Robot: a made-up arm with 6 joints. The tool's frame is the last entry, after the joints.
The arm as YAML. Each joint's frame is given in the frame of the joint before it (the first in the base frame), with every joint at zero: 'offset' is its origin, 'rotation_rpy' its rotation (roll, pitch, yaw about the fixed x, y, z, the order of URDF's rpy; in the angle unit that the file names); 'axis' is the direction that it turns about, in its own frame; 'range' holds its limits. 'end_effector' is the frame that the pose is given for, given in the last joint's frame.
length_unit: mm
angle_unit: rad
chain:
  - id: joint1
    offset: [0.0, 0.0, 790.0]
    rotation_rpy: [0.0, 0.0, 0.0]
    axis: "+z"
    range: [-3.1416, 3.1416]
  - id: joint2
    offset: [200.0, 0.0, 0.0]
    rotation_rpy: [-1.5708, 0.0, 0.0]
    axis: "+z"
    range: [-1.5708, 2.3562]
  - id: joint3
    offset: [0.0, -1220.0, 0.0]
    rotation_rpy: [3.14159, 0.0, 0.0]
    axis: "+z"
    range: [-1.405, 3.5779]
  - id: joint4
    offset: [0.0, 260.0, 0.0]
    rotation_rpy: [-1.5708, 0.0, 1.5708]
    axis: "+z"
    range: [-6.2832, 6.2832]
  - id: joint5
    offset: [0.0, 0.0, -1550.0]
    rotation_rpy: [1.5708, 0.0, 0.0]
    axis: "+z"
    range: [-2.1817, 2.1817]
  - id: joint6
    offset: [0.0, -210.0, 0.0]
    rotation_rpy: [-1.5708, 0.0, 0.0]
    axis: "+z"
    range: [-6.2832, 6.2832]
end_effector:
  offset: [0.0, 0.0, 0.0]
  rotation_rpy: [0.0, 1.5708, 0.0]
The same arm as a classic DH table. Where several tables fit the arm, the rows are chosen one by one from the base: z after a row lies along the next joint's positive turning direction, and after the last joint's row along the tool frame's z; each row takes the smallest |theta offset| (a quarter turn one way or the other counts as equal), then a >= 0, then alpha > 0; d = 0 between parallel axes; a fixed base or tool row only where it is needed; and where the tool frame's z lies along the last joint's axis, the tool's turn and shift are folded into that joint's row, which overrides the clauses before.
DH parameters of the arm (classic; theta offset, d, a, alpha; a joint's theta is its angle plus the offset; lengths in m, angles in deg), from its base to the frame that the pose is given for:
joint1: 0.00 0.7900 0.2000 -90.00
joint2: -90.00 0.0000 1.2200 180.00
joint3: 0.00 0.0000 0.2600 -90.00
joint4: 0.00 -1.5500 0.0000 90.00
joint5: 0.00 0.0000 0.0000 -90.00
joint6: 90.00 -0.2100 0.0000 90.00
tool (fixed): -90.00 0.0000 0.0000 0.00
Joint limits (deg, base to tool): -180.00..180.00 -90.00..135.00 -80.50..205.00 -360.00..360.00 -125.00..125.00 -360.00..360.00

